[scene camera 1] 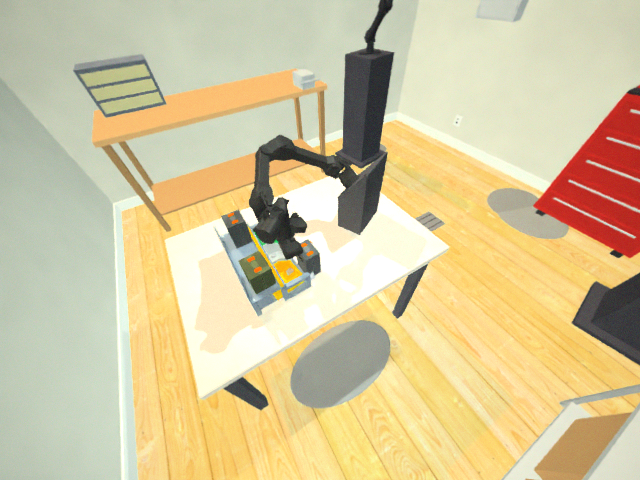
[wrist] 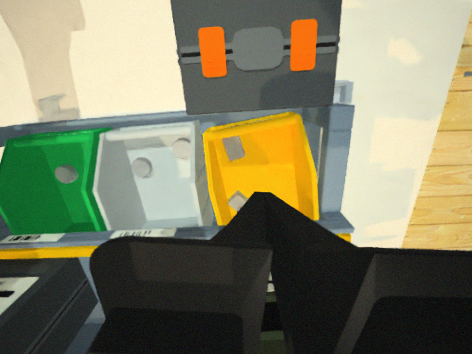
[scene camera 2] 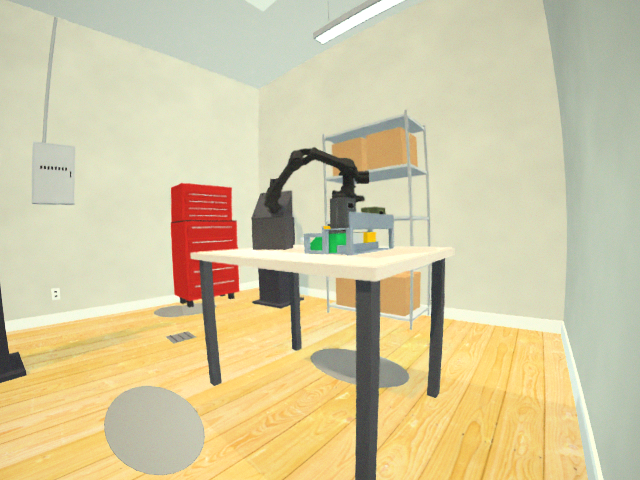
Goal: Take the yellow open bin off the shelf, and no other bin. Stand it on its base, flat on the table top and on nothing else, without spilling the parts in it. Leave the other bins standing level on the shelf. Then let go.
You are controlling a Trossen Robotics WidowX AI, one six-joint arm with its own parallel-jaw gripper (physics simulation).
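Places are measured from the arm's base along level axes (x back, y right, z up), in millimetres.
Pixels of known places: gripper, fingertip midpoint: (wrist: 261,200); arm's base at its link origin: (scene camera 1: 353,182) (scene camera 2: 274,208).
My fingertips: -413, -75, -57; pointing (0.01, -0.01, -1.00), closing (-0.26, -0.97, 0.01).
Note:
Ahead of a thing's pixels: the offset from my fingertips to its top centre, as dx, dy, dz.
The yellow open bin @(-48, -4, -87) (scene camera 1: 290,269) (scene camera 2: 369,236) (wrist: 285,175) sits in the end bay of the blue-grey shelf (scene camera 1: 297,289) (scene camera 2: 371,221) (wrist: 340,160), with two grey parts visible inside. In the wrist view the white-grey bin @(-28, +111, -87) (wrist: 162,195) is beside it, holding two round parts. The green bin @(-12, +220, -87) (wrist: 35,195) (scene camera 2: 337,241) is beyond, with one round part visible. My gripper (wrist: 261,200) (scene camera 1: 293,252) is shut and empty. Its fingertips overlap the near part of the yellow bin in the wrist view, apparently above it; the exact height is unclear.
A dark grey case @(+72, -15, -36) (scene camera 1: 310,258) (wrist: 257,92) with orange latches stands close against the open side of the shelf by the yellow bin. An olive case @(-131, +8, +31) (scene camera 1: 256,272) (scene camera 2: 373,210) and another dark case @(-85, +237, +56) (scene camera 1: 236,228) (scene camera 2: 339,212) stand on the shelf's upper rear part. The arm's pedestal is at the table's far side.

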